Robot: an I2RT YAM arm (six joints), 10 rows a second.
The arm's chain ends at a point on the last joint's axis. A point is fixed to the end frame.
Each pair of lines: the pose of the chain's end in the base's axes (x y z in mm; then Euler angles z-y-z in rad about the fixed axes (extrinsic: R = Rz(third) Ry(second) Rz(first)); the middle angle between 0 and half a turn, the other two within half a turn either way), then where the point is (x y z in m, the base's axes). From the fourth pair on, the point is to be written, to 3 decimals.
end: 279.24, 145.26, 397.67, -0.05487, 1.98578, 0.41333
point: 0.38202 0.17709 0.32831
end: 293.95, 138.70, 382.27, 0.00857, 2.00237, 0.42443
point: 0.39449 0.17226 0.31049
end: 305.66, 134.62, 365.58, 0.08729, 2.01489, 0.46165
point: 0.40302 0.17286 0.29177
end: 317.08, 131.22, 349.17, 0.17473, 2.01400, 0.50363
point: 0.412 0.175 0.275
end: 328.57, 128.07, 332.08, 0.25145, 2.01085, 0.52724
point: 0.421 0.176 0.258
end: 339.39, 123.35, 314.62, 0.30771, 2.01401, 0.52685
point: 0.431 0.172 0.240
